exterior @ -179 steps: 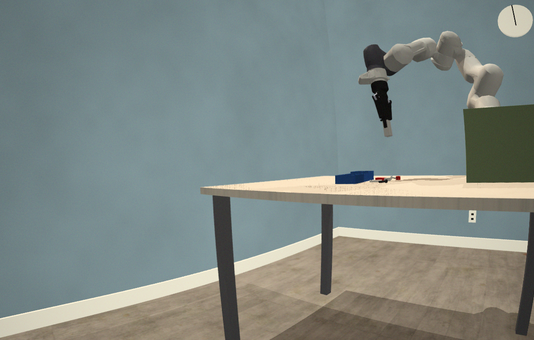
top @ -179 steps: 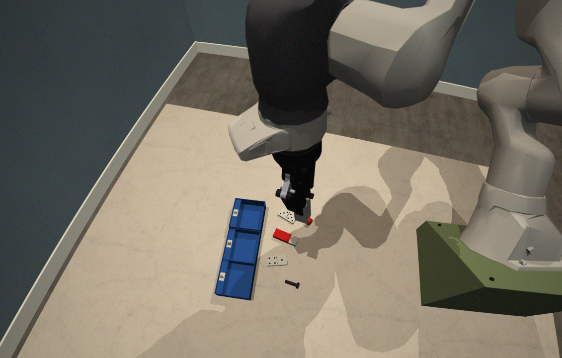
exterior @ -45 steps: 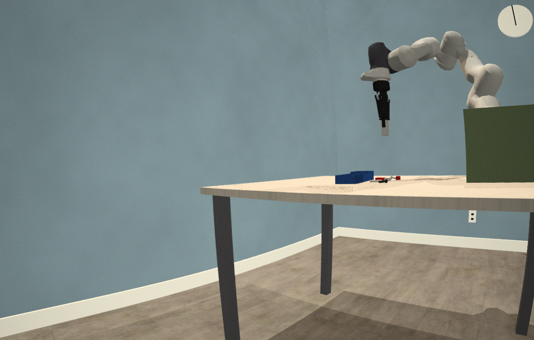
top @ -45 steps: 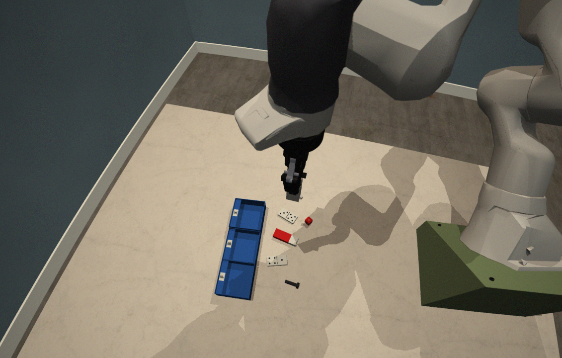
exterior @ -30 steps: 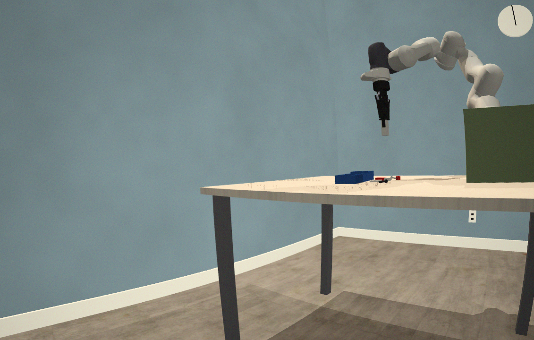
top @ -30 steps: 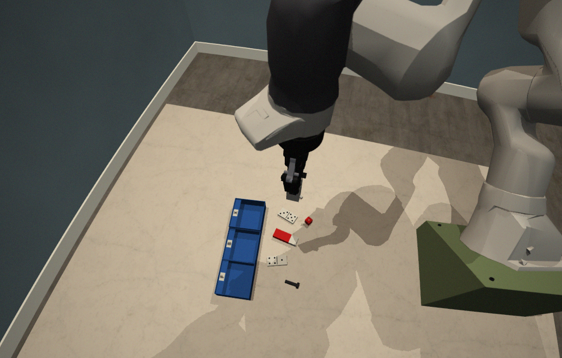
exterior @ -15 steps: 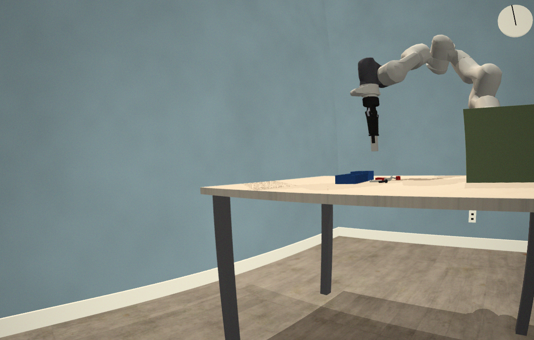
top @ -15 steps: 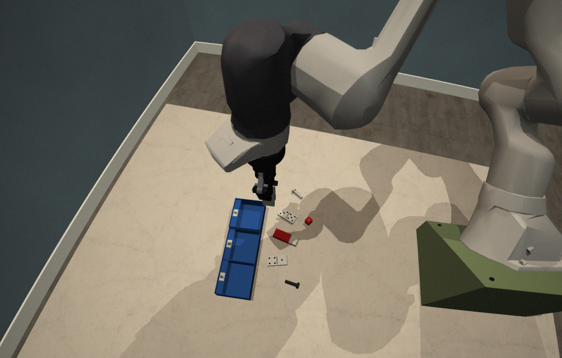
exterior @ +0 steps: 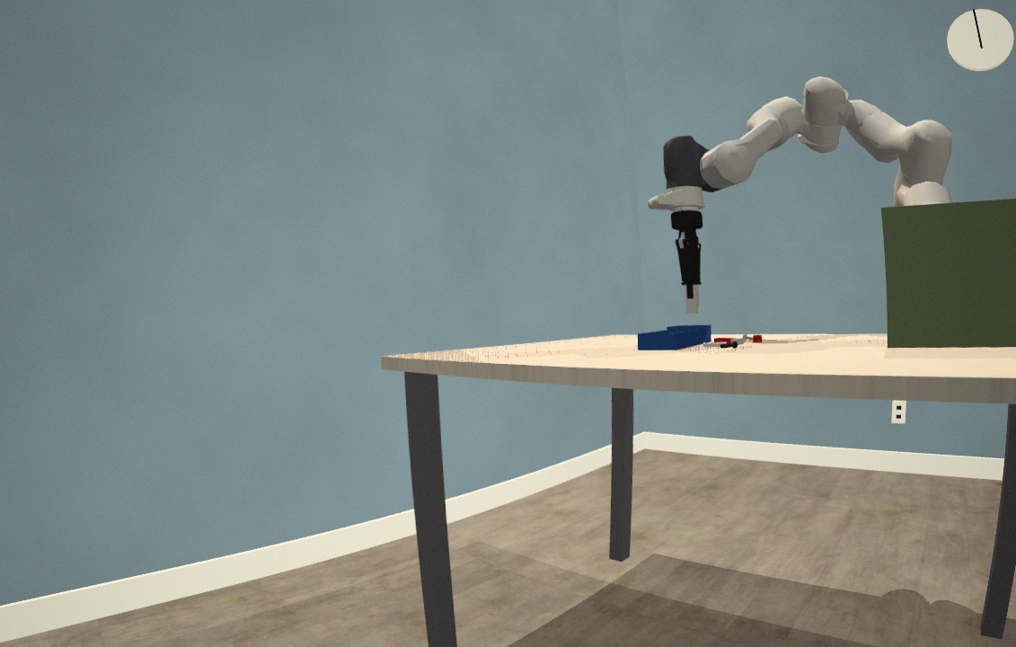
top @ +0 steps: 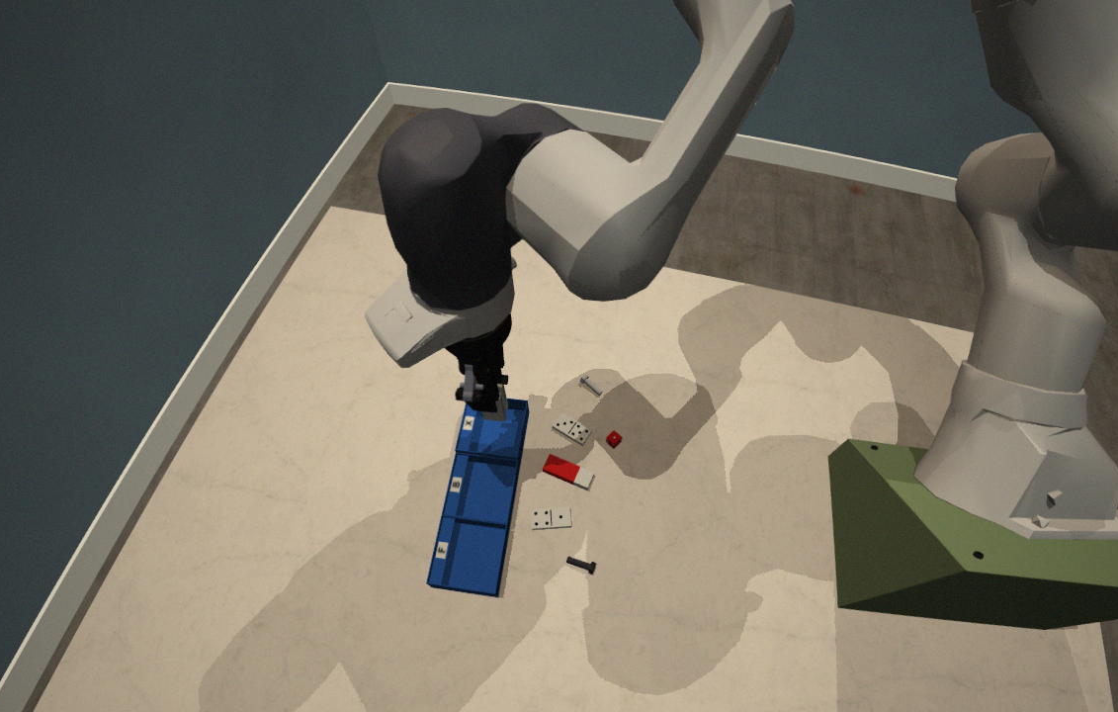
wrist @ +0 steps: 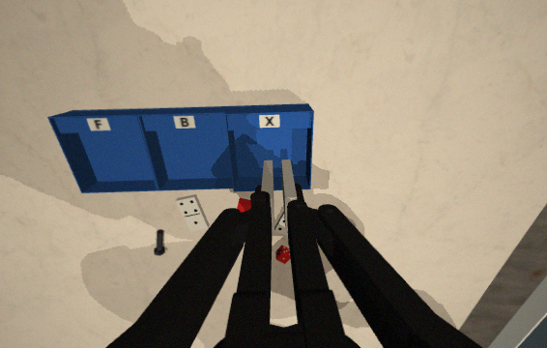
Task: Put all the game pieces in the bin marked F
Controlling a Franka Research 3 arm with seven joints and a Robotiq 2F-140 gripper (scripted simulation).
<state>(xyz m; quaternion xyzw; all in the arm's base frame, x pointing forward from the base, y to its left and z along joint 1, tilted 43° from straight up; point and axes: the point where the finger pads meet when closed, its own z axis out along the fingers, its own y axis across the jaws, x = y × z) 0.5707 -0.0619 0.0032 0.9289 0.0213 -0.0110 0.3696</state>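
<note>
The blue three-part bin is 90 mm to the left of my hand and 80 mm below it. From my hand the other things lie so: red block (110 mm behind, 40 mm to the left, 90 mm below); then white domino (90 mm behind, 110 mm to the left, 100 mm below); then silver screw (110 mm behind, 100 mm to the right, 90 mm below).
</note>
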